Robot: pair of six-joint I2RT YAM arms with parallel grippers.
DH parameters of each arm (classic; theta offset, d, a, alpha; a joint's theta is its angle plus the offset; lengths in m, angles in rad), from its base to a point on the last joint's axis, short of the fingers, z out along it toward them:
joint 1: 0 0.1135 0.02 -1.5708
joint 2: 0 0 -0.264 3.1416
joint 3: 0.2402 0 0.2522 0
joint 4: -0.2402 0 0.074 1.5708
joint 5: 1.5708 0 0 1.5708
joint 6: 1.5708 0.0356 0 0
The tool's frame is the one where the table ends.
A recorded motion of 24 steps. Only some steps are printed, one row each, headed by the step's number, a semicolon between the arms.
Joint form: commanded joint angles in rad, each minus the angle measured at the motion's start. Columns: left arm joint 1, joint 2, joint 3, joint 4, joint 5, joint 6; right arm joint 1, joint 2, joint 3, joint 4, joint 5, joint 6.
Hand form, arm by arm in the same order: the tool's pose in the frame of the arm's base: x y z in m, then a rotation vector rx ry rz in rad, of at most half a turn. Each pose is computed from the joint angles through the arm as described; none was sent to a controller.
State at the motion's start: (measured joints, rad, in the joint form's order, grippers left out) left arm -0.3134 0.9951 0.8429 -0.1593 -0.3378 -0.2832; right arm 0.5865 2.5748 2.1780 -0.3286 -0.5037 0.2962
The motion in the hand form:
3: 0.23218 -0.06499 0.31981 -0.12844 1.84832 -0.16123; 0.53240 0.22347 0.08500 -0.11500 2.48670 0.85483
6: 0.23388 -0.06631 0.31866 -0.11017 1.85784 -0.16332; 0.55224 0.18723 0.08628 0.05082 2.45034 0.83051
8: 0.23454 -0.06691 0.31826 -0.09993 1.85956 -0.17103; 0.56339 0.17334 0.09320 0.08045 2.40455 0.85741
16: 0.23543 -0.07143 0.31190 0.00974 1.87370 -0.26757; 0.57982 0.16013 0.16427 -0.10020 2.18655 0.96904
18: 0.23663 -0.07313 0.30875 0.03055 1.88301 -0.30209; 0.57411 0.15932 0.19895 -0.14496 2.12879 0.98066
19: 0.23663 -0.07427 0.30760 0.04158 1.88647 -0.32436; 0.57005 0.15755 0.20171 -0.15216 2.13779 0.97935
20: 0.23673 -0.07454 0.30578 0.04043 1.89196 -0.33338; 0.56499 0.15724 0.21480 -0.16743 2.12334 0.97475
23: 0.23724 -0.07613 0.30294 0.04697 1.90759 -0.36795; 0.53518 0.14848 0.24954 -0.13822 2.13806 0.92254
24: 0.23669 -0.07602 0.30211 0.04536 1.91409 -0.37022; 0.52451 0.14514 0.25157 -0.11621 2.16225 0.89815
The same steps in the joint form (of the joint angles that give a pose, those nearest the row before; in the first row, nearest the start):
3: 0.0035 0.0388 -0.0084 0.0703 0.0846 0.0239; -0.2136 0.1372 0.0538 -0.0180 0.0956 0.1454
6: 0.0020 0.0480 -0.0053 0.0688 0.0954 0.0332; -0.2825 0.1557 0.0860 0.0033 0.1202 0.2083
8: 0.0020 0.0511 -0.0053 0.0718 0.1061 0.0363; -0.3118 0.1725 0.1333 0.0157 0.0990 0.2237
16: 0.0035 0.0572 -0.0268 0.0994 0.2316 0.0624; -0.3472 0.1359 0.2732 0.0387 -0.0315 0.1563
18: 0.0035 0.0648 -0.0329 0.1071 0.2671 0.0578; -0.3472 0.0673 0.2580 0.0387 -0.0500 0.1426
19: 0.0020 0.0664 -0.0360 0.1102 0.2870 0.0532; -0.3487 0.0379 0.2169 0.0387 -0.0546 0.1334
20: 0.0020 0.0679 -0.0405 0.1117 0.2932 0.0471; -0.3472 -0.0019 0.1892 0.0387 -0.0546 0.1242
23: 0.0005 0.0741 -0.0437 0.1087 0.3209 0.0317; -0.3472 -0.1935 -0.0154 0.0372 -0.0074 0.1180
24: 0.0004 0.0726 -0.0452 0.1026 0.3224 0.0286; -0.3472 -0.2487 -0.0941 0.0372 0.0157 0.1180

